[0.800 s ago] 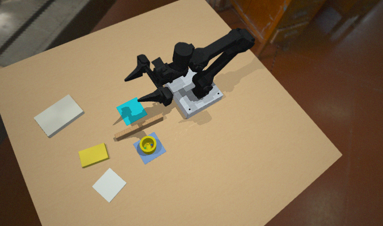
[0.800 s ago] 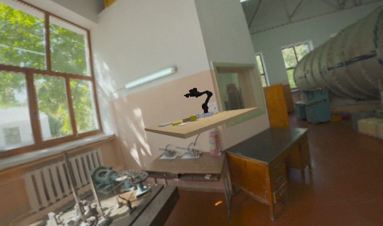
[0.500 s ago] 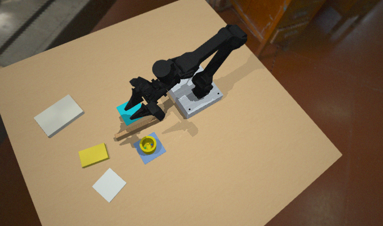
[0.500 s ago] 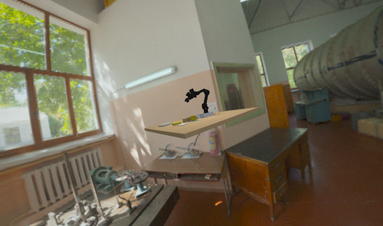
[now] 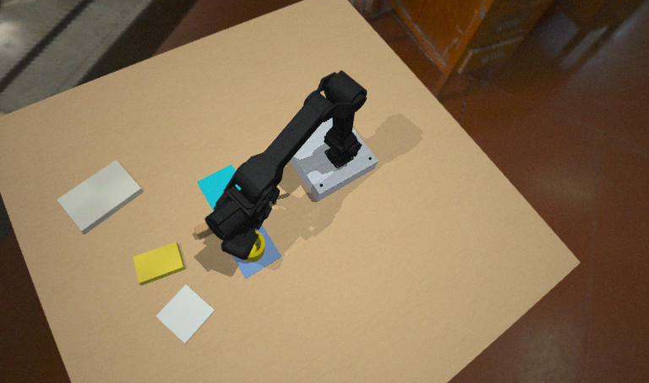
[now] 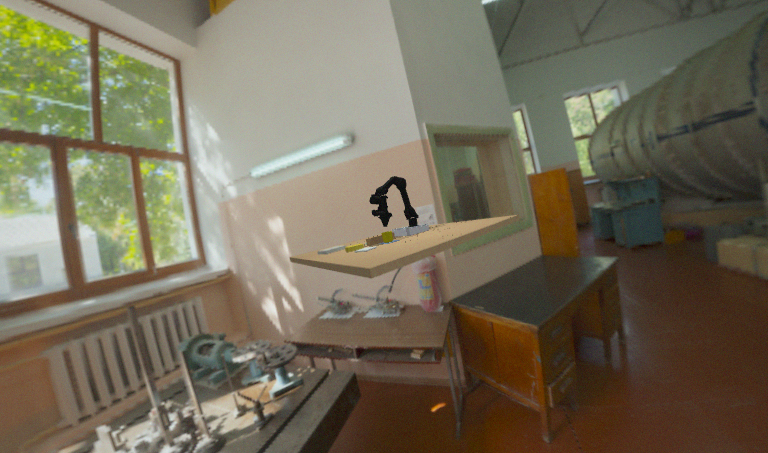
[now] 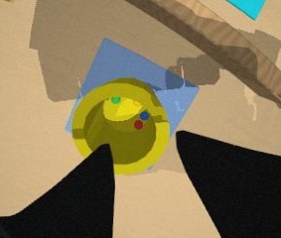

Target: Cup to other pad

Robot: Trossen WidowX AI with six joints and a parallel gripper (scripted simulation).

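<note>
My gripper tip is 1 cm short of the cup, 1 cm to the right of it and 7 cm above it. Round my gripper tip: thin wooden bar: 9 cm to the right, 9 cm below; red marble: 1 cm behind, 2 cm to the left, 9 cm below; blue pad: 1 cm ahead, 2 cm to the left, 12 cm below.
</note>
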